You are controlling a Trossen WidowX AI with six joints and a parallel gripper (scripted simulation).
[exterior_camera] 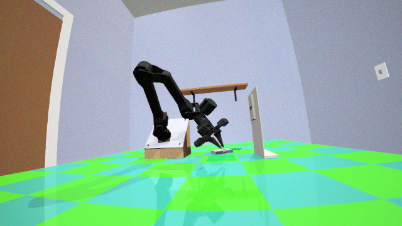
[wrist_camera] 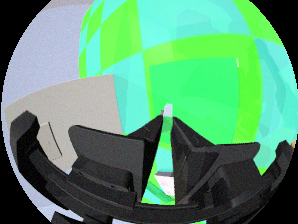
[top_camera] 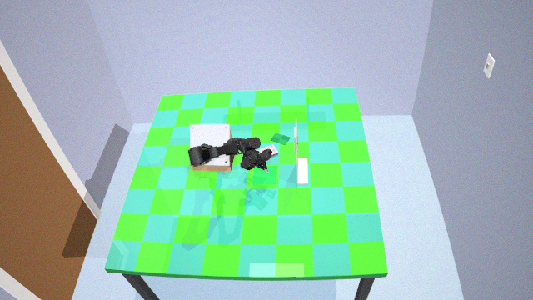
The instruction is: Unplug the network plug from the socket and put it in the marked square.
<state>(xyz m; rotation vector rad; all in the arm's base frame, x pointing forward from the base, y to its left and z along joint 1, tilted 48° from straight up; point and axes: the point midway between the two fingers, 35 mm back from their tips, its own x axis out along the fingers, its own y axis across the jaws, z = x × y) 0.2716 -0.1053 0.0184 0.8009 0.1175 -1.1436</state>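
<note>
Now: the marked dark-green square 40 mm below my gripper tip and 10 mm behind it. From my gripper tip the other things lie so: upright white panel: 170 mm ahead, 90 mm above, 10 mm to the left; flat pale plate: 150 mm to the left, 40 mm below; grey network plug: right at my gripper tip.
</note>
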